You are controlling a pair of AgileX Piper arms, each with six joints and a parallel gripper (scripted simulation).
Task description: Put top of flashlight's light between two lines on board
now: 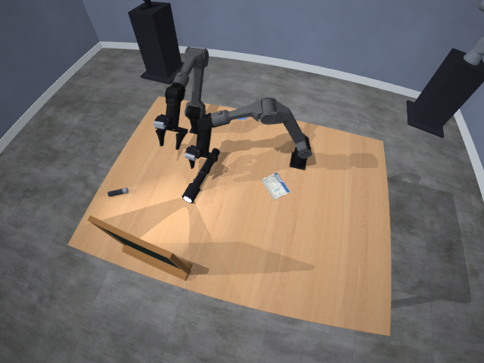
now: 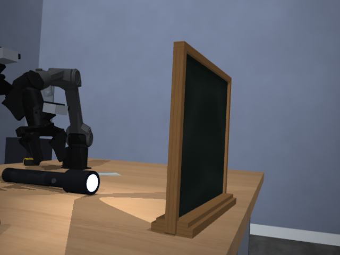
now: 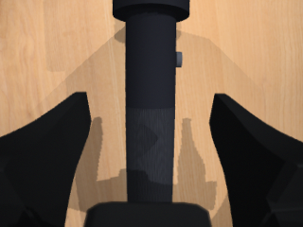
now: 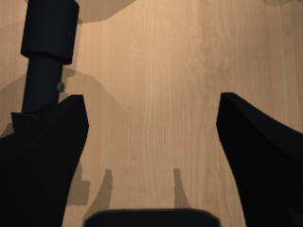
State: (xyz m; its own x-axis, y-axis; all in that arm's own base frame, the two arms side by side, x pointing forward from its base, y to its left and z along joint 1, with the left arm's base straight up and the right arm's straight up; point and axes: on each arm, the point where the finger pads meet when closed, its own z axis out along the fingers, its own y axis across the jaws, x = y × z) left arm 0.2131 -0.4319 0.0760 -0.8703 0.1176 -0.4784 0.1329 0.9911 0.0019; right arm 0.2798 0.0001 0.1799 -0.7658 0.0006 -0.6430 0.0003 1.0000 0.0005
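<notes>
Right now the wood-framed board is 410 mm ahead of my right hand, 140 mm to the left of it and 30 mm below it. The rest, counted from my right hand: booklet: 470 mm to the left, 180 mm below, 100 mm behind.
</notes>
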